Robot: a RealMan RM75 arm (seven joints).
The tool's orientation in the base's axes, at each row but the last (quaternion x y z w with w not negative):
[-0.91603, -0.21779, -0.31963, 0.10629]
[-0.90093, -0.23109, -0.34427, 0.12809]
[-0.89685, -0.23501, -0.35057, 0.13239]
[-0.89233, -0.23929, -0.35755, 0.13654]
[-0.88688, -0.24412, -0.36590, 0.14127]
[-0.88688, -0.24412, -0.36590, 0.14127]
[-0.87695, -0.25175, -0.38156, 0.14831]
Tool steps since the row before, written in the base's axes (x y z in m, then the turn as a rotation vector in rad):
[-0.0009, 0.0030, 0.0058, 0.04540, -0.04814, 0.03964]
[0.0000, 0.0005, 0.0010, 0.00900, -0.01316, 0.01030]
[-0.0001, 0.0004, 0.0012, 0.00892, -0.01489, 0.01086]
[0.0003, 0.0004, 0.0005, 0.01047, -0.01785, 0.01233]
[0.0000, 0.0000, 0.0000, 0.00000, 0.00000, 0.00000]
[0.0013, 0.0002, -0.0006, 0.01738, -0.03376, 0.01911]
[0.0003, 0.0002, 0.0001, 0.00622, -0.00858, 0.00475]
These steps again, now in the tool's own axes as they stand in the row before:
[0.0040, -0.0034, -0.0040, 0.04093, 0.06148, -0.02224]
[0.0008, -0.0005, -0.0005, 0.00859, 0.01513, -0.00760]
[0.0009, -0.0005, -0.0008, 0.00835, 0.01652, -0.00875]
[0.0007, -0.0002, 0.0000, 0.00939, 0.01974, -0.01012]
[0.0000, 0.0000, 0.0000, 0.00000, 0.00000, 0.00000]
[0.0004, 0.0006, 0.0013, 0.01325, 0.03634, -0.01764]
[0.0003, 0.0000, 0.0002, 0.00434, 0.01024, -0.00334]

